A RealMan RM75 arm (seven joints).
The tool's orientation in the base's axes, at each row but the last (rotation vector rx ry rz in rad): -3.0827, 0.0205, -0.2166; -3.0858, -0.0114, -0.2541; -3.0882, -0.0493, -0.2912; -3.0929, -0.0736, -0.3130
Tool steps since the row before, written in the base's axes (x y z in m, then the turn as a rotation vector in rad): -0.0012, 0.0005, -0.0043, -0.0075, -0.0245, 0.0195; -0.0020, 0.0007, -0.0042, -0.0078, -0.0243, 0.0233; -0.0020, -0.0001, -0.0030, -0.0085, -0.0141, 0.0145; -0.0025, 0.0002, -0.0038, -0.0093, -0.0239, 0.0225
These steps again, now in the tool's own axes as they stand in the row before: -0.0018, -0.0003, 0.0041, -0.0043, 0.0235, -0.0216; -0.0027, -0.0005, 0.0038, -0.0040, 0.0232, -0.0253; -0.0025, 0.0001, 0.0026, -0.0060, 0.0133, -0.0164; -0.0032, -0.0002, 0.0032, -0.0056, 0.0228, -0.0248
